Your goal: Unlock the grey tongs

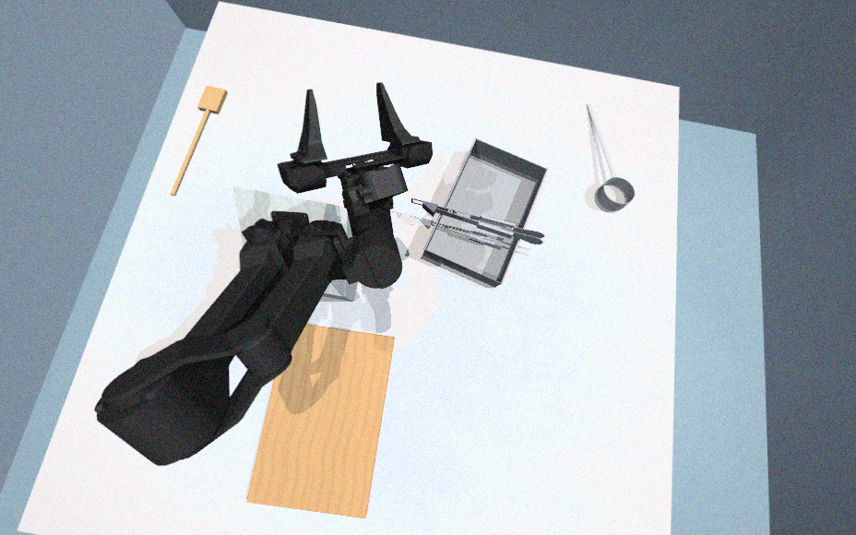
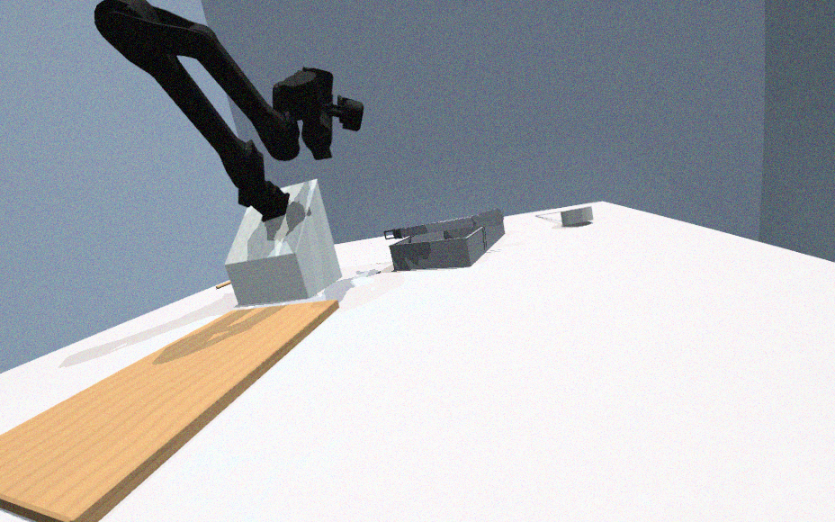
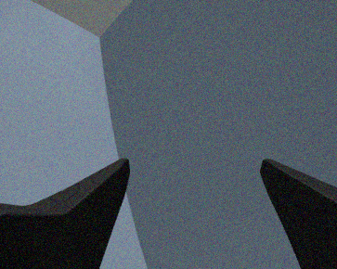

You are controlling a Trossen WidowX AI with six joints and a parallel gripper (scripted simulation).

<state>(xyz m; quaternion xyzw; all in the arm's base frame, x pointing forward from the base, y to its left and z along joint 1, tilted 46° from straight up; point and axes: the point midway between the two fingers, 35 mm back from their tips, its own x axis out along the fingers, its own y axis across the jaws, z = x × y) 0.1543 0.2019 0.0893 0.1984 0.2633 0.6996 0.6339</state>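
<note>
Now: gripper tip 250 mm short of the roasting tin, 30 mm to the right of it and 410 mm above it. The rest, counted from my gripper tip: wooden board (70 mm behind, 450 mm to the right, 430 mm below); then yellow lock piece (170 mm ahead, 10 mm to the left, 370 mm below).
</note>
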